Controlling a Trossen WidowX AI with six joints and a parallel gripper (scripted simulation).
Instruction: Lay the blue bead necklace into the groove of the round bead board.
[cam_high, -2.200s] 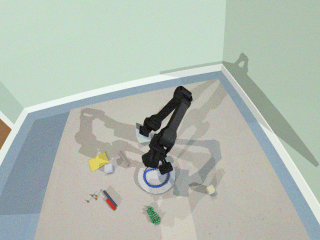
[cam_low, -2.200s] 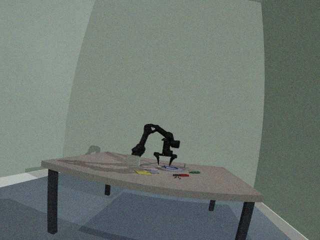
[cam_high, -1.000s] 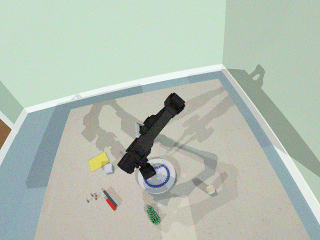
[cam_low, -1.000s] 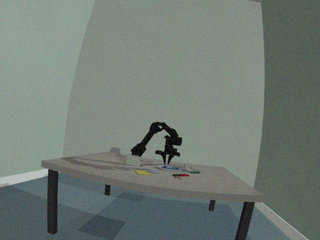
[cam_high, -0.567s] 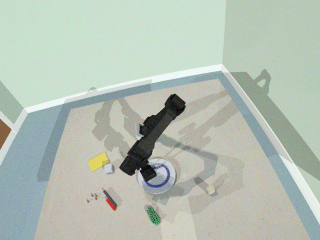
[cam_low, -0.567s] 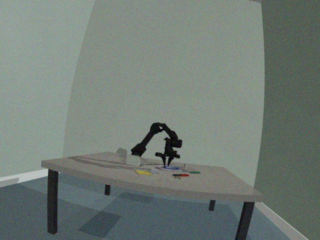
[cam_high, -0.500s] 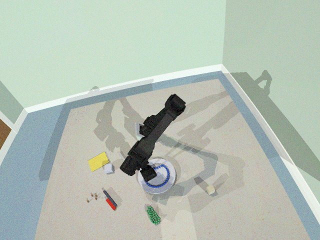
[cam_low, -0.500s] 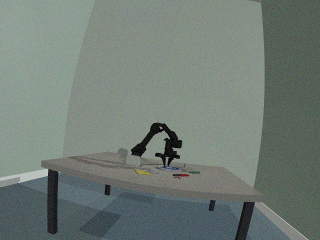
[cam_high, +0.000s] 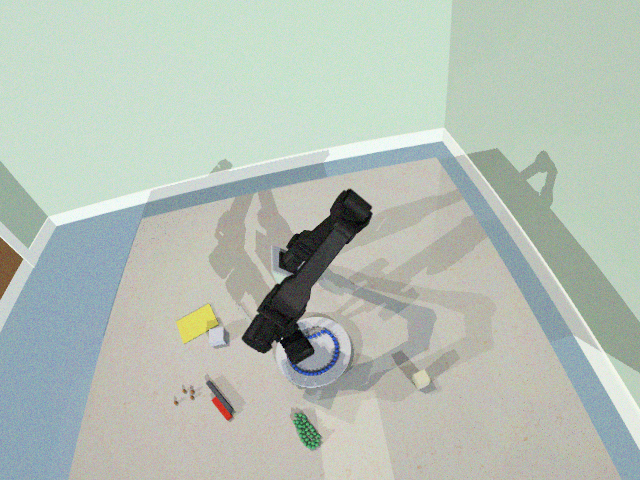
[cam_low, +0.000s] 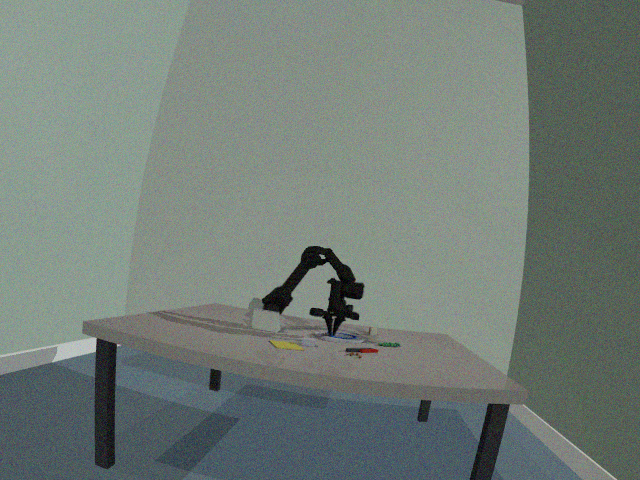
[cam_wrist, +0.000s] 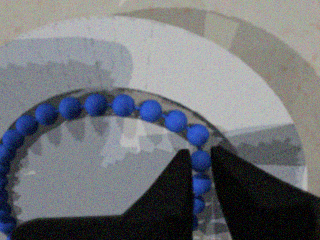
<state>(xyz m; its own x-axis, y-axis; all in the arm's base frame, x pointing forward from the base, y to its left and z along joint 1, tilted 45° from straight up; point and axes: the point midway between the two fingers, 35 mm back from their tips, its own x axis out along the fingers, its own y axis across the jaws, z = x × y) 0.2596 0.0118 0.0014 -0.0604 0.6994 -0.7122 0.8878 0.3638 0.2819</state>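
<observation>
Right now my gripper tip is 2 cm short of the round bead board, 5 cm to the right of it and 1 cm above it. The rest, counted from my gripper tip: white cube 5 cm behind, 22 cm to the right; then grey tool 15 cm ahead, 19 cm to the right, 1 cm below; then stick 11 cm behind, 14 cm to the right, 1 cm below.
</observation>
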